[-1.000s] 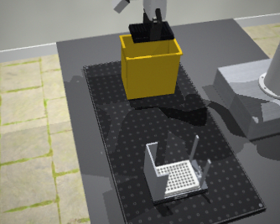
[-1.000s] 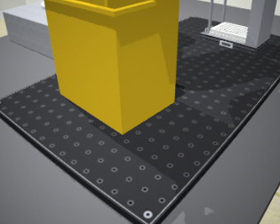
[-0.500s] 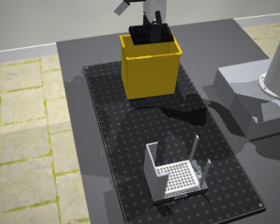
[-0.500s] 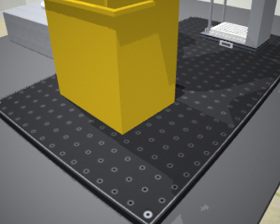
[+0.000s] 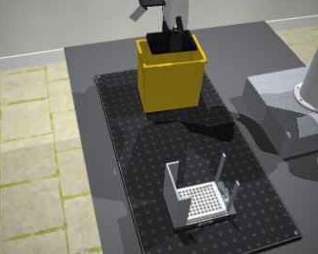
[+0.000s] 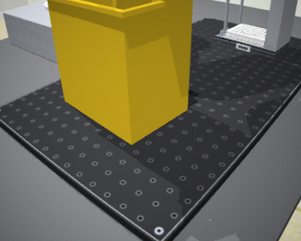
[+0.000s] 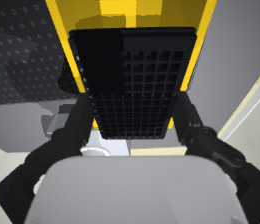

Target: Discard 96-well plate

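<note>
My gripper is now 10 mm above the black 96-well plate. The rest, counted from my hand: tall grey rack wall: 170 mm ahead, 380 mm to the left, 140 mm below; yellow plastics bin W1: 130 mm below; white 96-well plate: 100 mm ahead, 390 mm to the left, 190 mm below.
</note>
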